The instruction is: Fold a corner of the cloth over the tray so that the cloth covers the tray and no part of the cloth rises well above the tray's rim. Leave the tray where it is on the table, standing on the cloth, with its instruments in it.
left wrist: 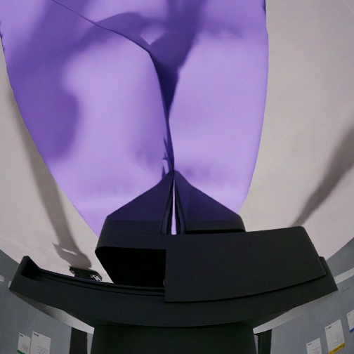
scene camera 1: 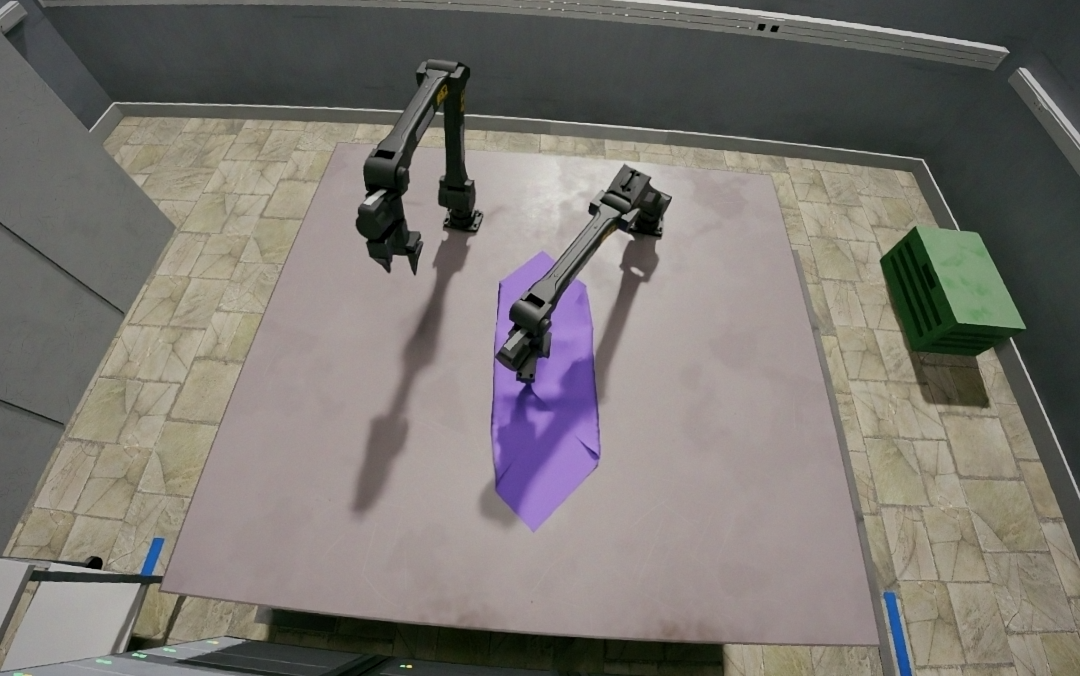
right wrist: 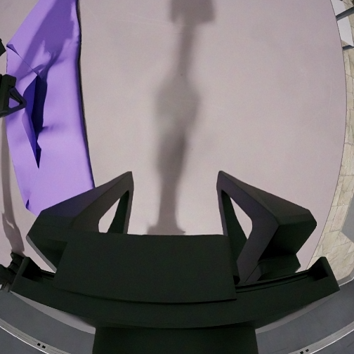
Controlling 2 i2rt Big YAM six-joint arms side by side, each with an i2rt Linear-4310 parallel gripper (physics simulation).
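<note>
The purple cloth [scene camera 1: 549, 478] [left wrist: 215, 100] [right wrist: 62, 130] lies folded into a long shape on the table. No part of the tray or its instruments shows; the cloth and the left arm cover the middle. My left gripper [scene camera 1: 526, 381] [left wrist: 173, 178] is shut on the cloth, over the cloth's middle. A creased flap runs to its fingertips, and the right wrist view shows a raised fold with a dark gap beside them. The height of that fold is hard to tell. My right gripper [scene camera 1: 402, 269] [right wrist: 174, 177] is open and empty, raised above the table, left of the cloth in the scene view.
The pinkish table [scene camera 1: 701, 494] carries both arm bases at its back. The left arm reaches over the cloth's upper part. A green crate [scene camera 1: 968, 279] stands on the floor at the right. A white cabinet [scene camera 1: 71, 617] is at the lower left.
</note>
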